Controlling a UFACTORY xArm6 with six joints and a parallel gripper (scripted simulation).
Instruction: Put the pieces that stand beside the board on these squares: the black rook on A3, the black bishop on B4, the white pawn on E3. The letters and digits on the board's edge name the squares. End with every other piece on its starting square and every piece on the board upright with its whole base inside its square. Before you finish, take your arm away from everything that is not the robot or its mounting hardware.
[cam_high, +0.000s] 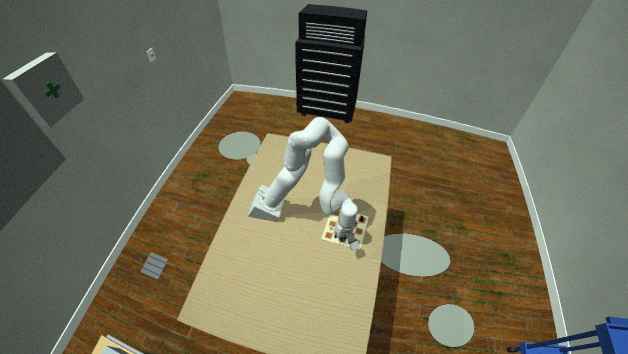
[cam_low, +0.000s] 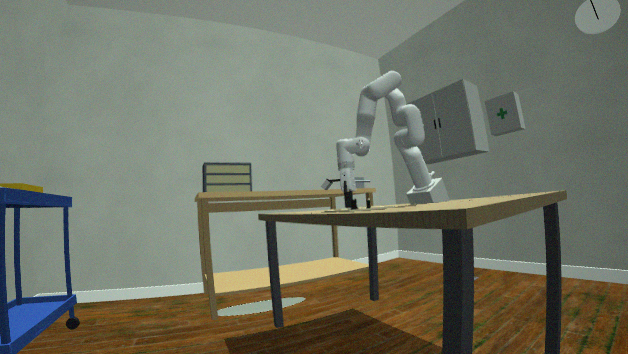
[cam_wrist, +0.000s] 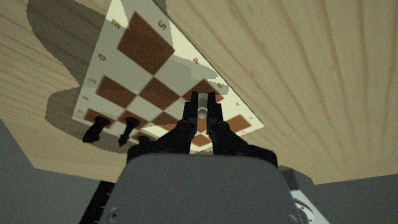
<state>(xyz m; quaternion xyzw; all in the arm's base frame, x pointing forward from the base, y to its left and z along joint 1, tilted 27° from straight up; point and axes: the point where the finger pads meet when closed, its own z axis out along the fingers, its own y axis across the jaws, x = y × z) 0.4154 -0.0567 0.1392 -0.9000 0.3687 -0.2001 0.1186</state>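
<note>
Now: hand 1 cm above the white pawn. From my hand the other things lie so: black chess piece (15 cm to the left, 1 cm below); then chessboard (8 cm to the left, 3 cm below).
</note>
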